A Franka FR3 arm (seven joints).
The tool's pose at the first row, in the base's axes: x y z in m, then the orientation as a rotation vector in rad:
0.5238, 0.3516, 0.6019, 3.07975, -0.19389, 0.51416
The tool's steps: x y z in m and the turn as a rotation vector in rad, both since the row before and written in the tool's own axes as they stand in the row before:
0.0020, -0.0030, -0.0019, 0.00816, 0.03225, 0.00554
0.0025, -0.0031, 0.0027, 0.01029, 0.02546, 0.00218
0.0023, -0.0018, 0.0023, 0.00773, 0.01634, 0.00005
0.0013, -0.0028, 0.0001, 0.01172, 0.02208, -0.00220
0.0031, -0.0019, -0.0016, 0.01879, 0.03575, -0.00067
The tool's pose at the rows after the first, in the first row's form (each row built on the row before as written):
0.5254, 0.3544, 0.6044, 3.07733, -0.20040, 0.56584
0.5291, 0.3571, 0.6028, -3.07324, 0.20093, -0.60671
0.5323, 0.3585, 0.6016, -3.06178, 0.19828, -0.63126
0.5339, 0.3611, 0.6021, -3.04543, 0.19077, -0.66417
0.5362, 0.3626, 0.6049, -3.01752, 0.18307, -0.71666

